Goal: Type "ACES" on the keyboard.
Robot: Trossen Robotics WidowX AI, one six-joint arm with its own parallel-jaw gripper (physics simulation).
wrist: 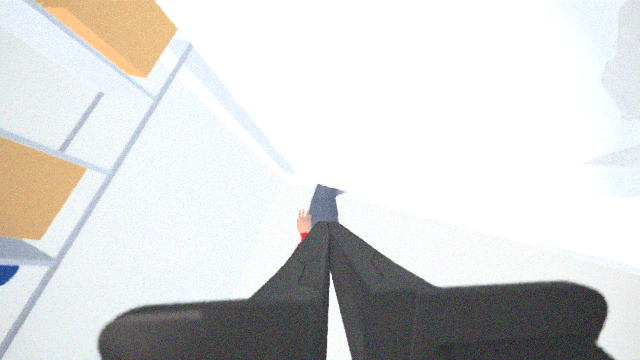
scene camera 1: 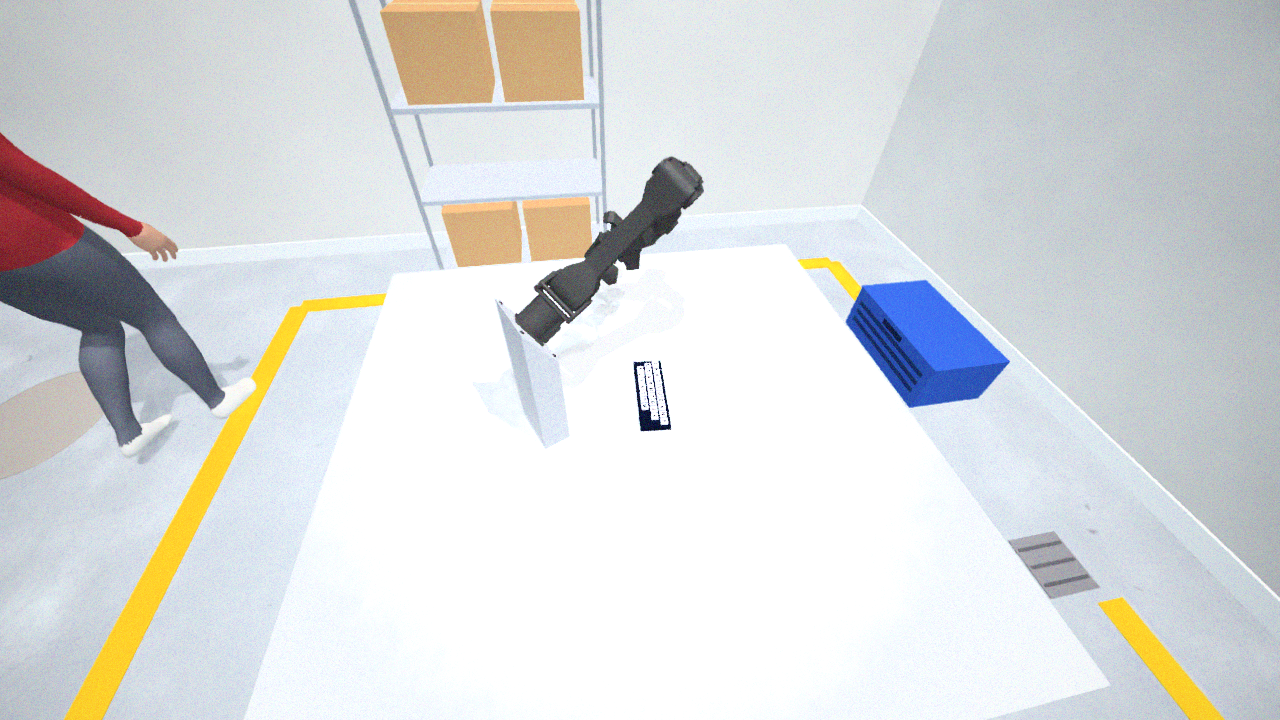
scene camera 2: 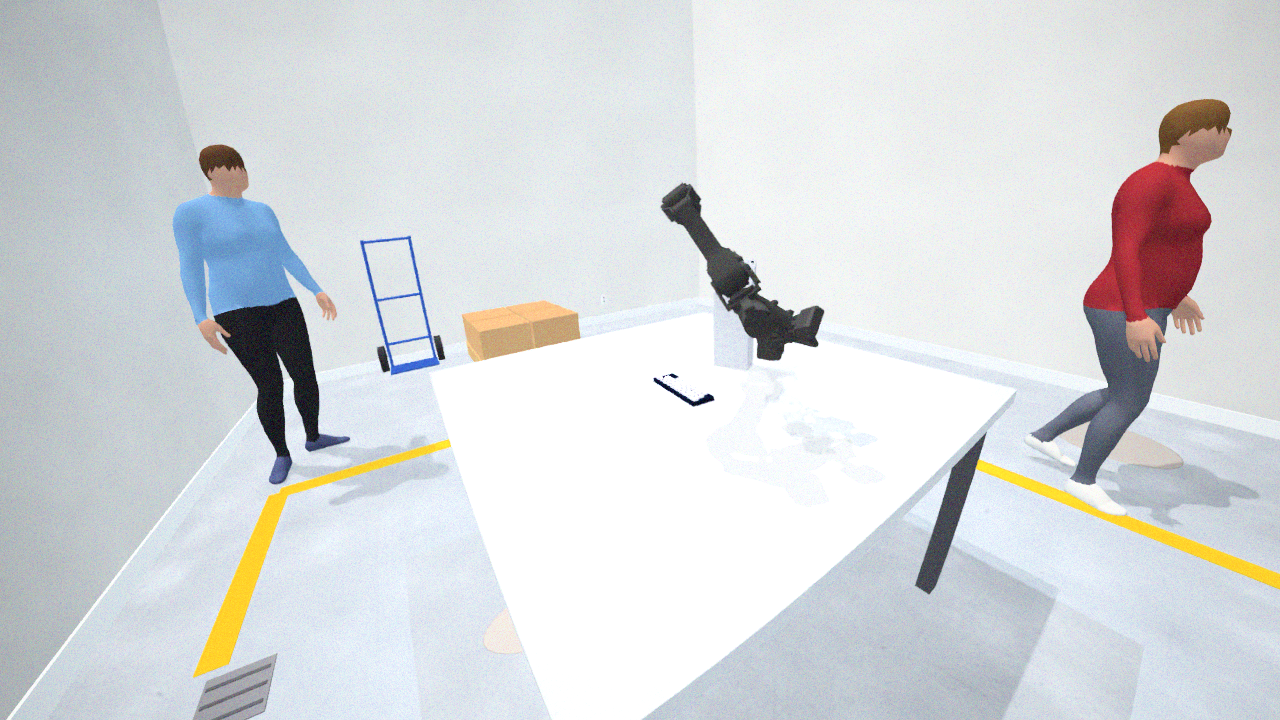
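The keyboard, dark with pale keys, lies flat on the white table. Its single keys are too small to read. A thin pale panel stands upright beside it. Its surface shows no readable text in these views. My gripper is shut and empty in the wrist view, with its two dark fingertips meeting. The arm is raised above the table, apart from the keyboard. The fingertips are hard to make out in the scene views. The keyboard does not show in the wrist view.
A person in red stands beyond the table, and a person in blue stands elsewhere on the floor. A shelf rack holds cartons. A blue cabinet, a hand truck and cartons are around the table.
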